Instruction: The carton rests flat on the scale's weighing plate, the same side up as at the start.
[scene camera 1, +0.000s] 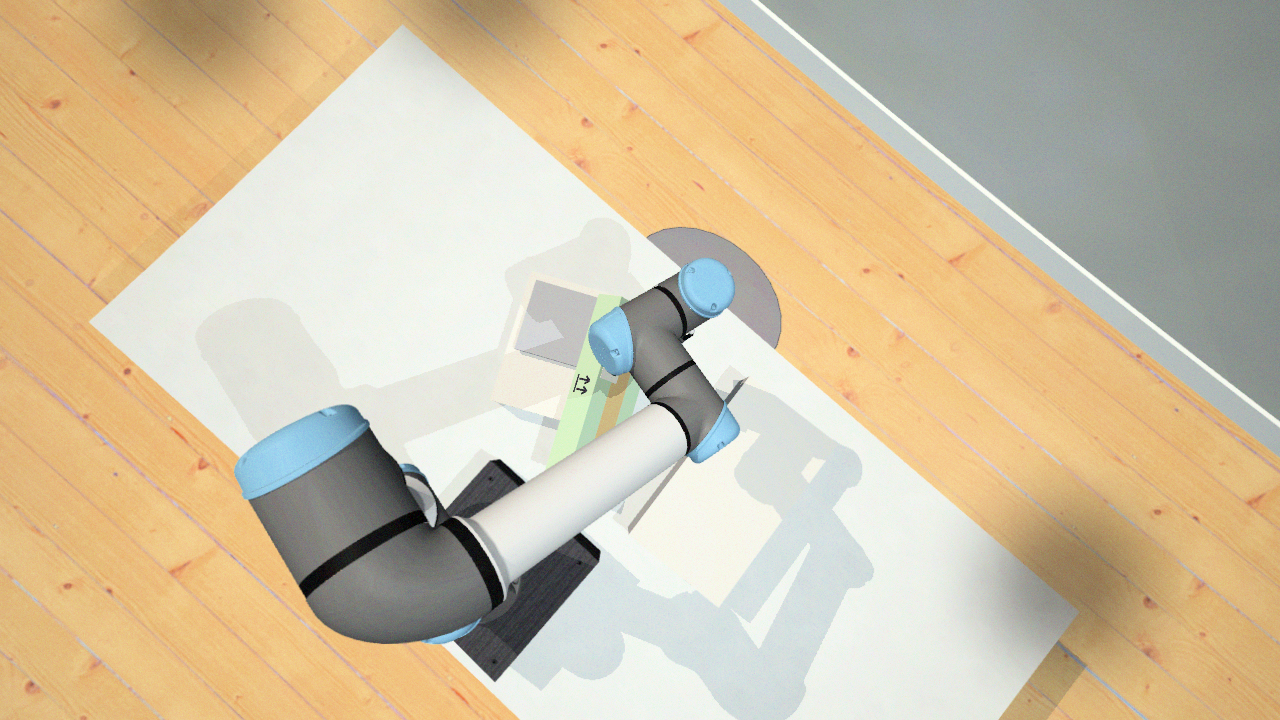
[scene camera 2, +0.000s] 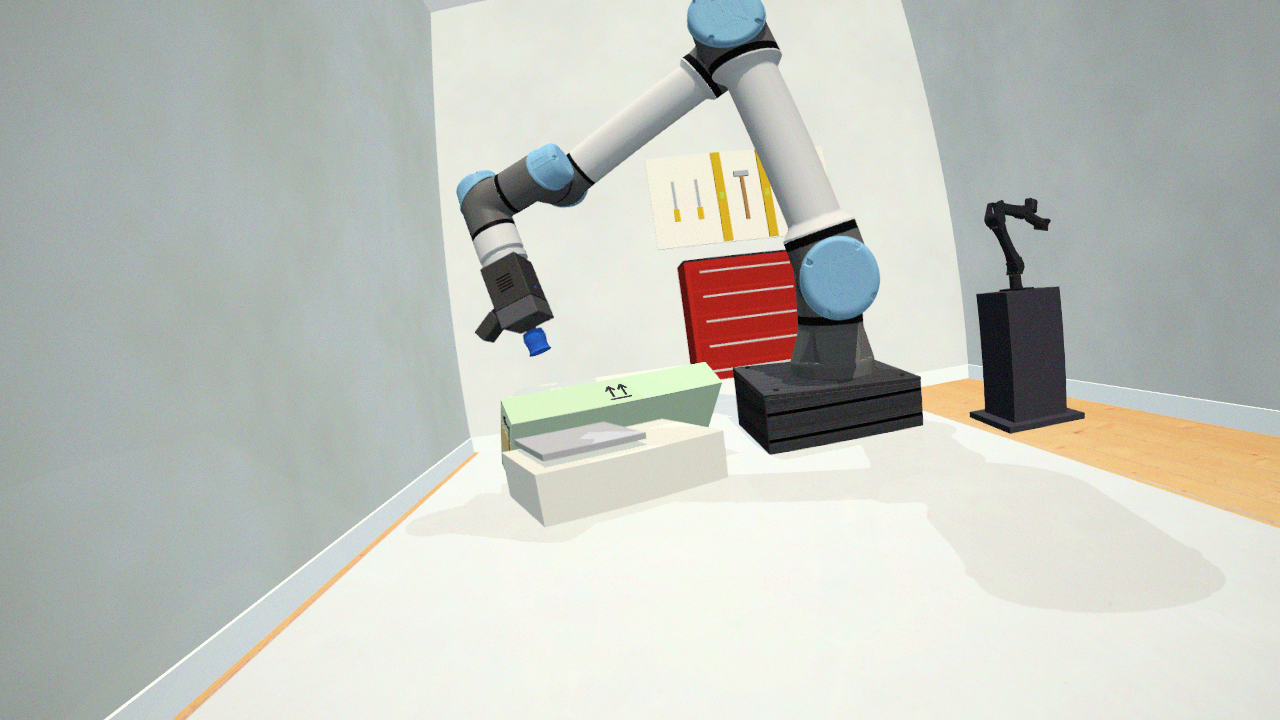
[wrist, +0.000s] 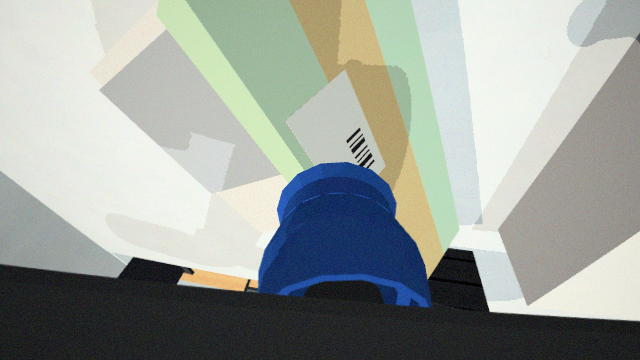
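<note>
You'd find my suction cup (wrist: 337, 221) in the wrist view. There's a pale green carton (scene camera 2: 688, 394) (scene camera 1: 597, 401) (wrist: 309, 89), and a scale (scene camera 2: 557, 477) (scene camera 1: 547, 338) (wrist: 147, 75). I can also see a pale block (scene camera 1: 707, 522) (scene camera 2: 534, 389) (wrist: 565, 238).
</note>
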